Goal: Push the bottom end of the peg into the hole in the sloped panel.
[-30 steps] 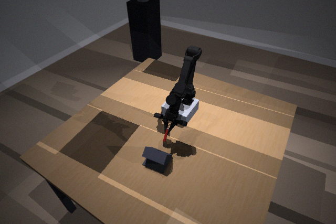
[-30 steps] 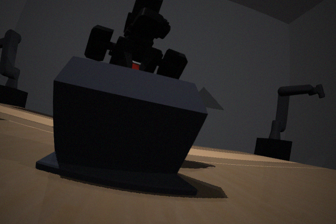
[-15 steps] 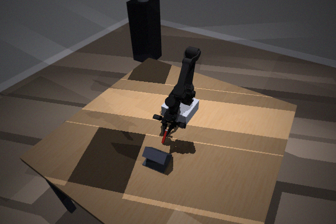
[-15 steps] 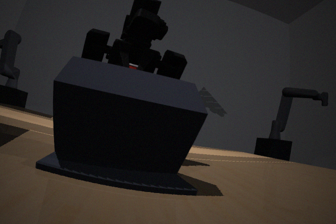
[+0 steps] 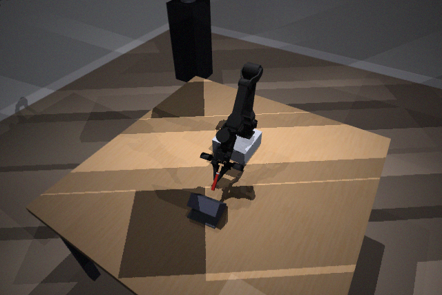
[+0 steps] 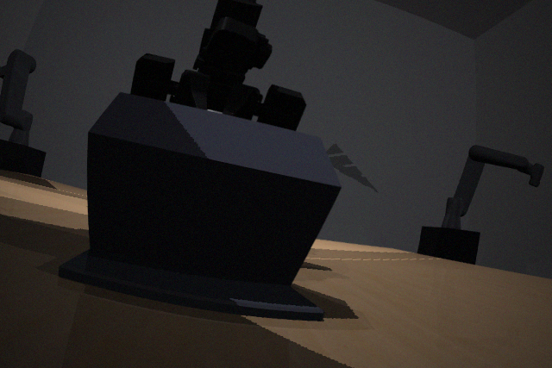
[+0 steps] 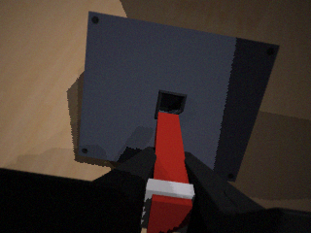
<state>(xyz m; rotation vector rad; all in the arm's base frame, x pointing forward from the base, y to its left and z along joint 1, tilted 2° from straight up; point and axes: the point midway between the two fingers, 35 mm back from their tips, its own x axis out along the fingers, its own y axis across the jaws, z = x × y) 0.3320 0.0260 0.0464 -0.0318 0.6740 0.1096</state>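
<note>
My gripper tip is now 80 mm short of the sloped panel, 10 mm to the right of it and 60 mm above it. The rest, counted from my gripper tip: peg 10 mm behind, 10 mm above.
</note>
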